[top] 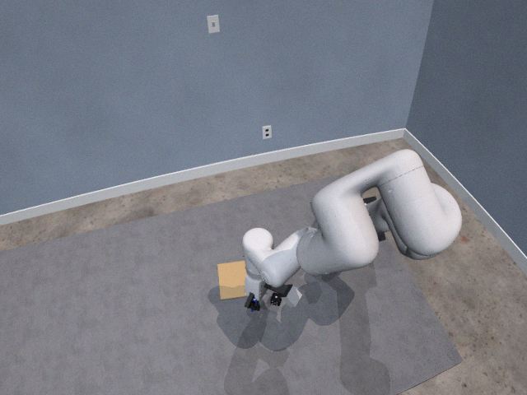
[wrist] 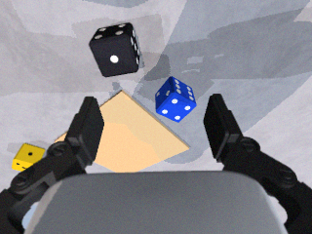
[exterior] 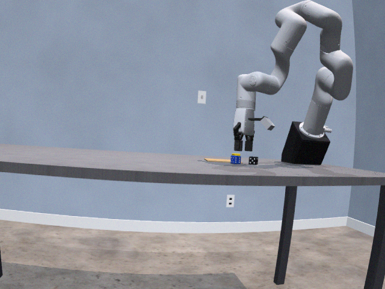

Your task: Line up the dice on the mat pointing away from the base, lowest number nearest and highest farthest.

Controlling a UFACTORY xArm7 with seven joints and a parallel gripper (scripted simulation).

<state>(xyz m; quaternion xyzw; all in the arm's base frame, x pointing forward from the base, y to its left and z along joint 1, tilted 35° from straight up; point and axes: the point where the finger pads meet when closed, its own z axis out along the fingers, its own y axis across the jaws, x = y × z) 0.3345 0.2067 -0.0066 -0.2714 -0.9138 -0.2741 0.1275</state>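
The blue die lies 30 mm ahead of my hand, 10 mm to the left of it and 40 mm below it. Also, from my hand: tan mat: 70 mm ahead, 100 mm to the right, 60 mm below; black die: 40 mm behind, 40 mm below; yellow die: 230 mm to the right, 40 mm below.
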